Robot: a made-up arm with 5 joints.
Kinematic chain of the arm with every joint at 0, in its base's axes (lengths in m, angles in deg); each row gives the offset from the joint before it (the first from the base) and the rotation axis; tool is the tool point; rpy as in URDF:
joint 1: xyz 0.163 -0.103 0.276 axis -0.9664 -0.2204 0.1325
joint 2: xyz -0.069 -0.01 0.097 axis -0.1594 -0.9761 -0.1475
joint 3: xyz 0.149 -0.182 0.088 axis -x
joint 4: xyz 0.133 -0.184 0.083 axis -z
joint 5: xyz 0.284 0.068 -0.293 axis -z
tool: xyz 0.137 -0.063 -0.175 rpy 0 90 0
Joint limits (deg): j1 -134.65..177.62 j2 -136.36..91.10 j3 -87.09..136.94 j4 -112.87..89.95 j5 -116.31..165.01
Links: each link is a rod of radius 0.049 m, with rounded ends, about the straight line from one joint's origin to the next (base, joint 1, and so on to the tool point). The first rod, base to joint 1, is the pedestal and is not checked.
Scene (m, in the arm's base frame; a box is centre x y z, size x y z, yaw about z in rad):
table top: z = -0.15
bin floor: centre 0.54 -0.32 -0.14 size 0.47 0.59 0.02 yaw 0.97
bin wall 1: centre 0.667 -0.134 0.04 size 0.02 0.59 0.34 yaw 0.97
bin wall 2: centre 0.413 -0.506 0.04 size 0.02 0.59 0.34 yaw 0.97
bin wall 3: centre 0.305 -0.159 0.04 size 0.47 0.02 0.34 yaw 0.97
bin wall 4: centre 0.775 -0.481 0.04 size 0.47 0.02 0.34 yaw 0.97
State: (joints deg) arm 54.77 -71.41 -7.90 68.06 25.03
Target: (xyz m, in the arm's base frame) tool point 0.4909 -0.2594 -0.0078
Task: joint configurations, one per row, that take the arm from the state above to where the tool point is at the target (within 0.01 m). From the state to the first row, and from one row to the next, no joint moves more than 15 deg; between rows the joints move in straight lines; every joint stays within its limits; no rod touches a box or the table.
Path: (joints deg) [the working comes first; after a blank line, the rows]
Joints at the target: 48.07 -0.97 -78.44 63.81 62.33
Straight joint move there: touches bin wall 2.

1: 61.38 -56.87 -17.43 71.71 36.10
2: 67.99 -42.32 -26.95 75.36 47.17
3: 74.61 -27.78 -36.48 79.00 58.25
4: 81.22 -13.23 -46.01 82.65 69.32
5: 87.83 1.31 -55.54 86.30 80.39
6: 94.44 15.85 -65.06 89.95 91.46
7: 82.85 11.65 -68.41 83.41 84.18
8: 71.26 7.44 -71.75 76.88 76.90
9: 59.66 3.24 -75.10 70.34 69.62
10: 48.07 -0.97 -78.44 63.81 62.33

